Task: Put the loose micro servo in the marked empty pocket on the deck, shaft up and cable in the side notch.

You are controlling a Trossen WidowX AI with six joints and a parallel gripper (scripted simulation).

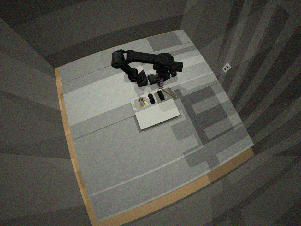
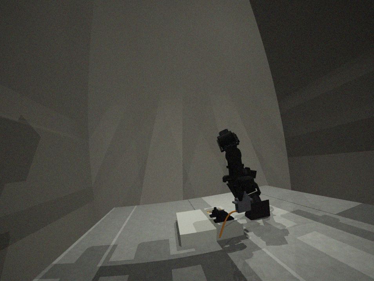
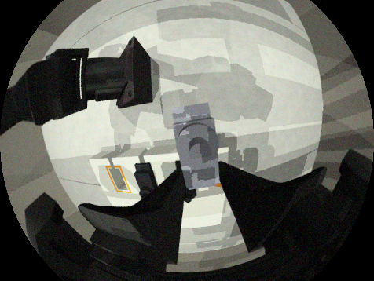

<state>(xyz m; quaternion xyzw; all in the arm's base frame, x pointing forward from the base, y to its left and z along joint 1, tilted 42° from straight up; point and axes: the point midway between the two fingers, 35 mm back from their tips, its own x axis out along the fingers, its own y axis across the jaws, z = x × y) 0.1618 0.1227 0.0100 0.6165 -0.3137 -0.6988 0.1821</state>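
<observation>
The white deck lies 160 mm ahead of my gripper tip, 120 mm to the right of it and 100 mm below it.
</observation>
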